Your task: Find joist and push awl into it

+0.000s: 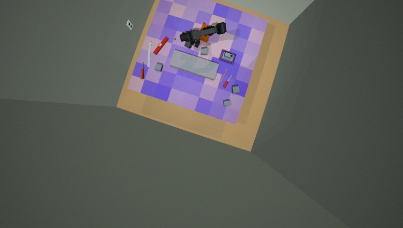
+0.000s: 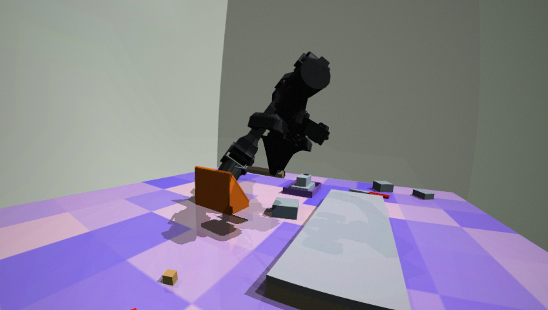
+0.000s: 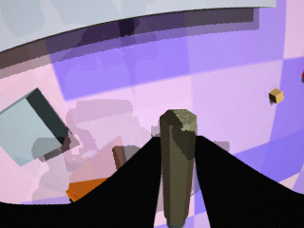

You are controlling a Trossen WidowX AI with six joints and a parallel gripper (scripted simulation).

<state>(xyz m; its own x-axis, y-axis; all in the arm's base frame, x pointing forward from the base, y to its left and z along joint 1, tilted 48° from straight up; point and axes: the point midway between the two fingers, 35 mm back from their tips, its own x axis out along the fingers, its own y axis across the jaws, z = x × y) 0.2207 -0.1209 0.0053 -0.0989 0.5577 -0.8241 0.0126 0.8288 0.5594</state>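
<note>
My gripper tip is 60 mm past the awl. From my gripper tip the other things lie so: purple tray 80 mm behind, 420 mm to the left, 130 mm below; tan cube 50 mm behind, 220 mm to the right, 130 mm below; red level 80 mm ahead, 330 mm to the right, 130 mm below.
</note>
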